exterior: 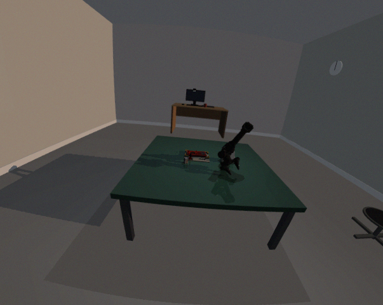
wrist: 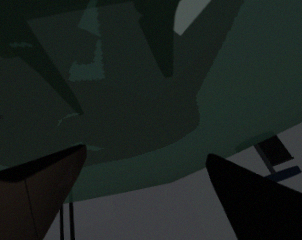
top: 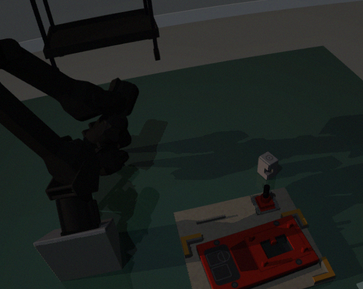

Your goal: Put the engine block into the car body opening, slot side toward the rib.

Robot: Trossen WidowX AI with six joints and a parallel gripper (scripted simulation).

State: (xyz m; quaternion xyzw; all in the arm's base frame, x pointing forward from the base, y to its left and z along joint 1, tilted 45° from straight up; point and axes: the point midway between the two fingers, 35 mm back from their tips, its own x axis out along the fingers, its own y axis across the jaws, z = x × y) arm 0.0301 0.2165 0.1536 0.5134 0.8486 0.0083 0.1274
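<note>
My gripper tip is 400 mm short of the engine block, 210 mm to the left of it and 10 mm above it. Also, from my gripper tip: grey holder 350 mm ahead, 280 mm to the right.
</note>
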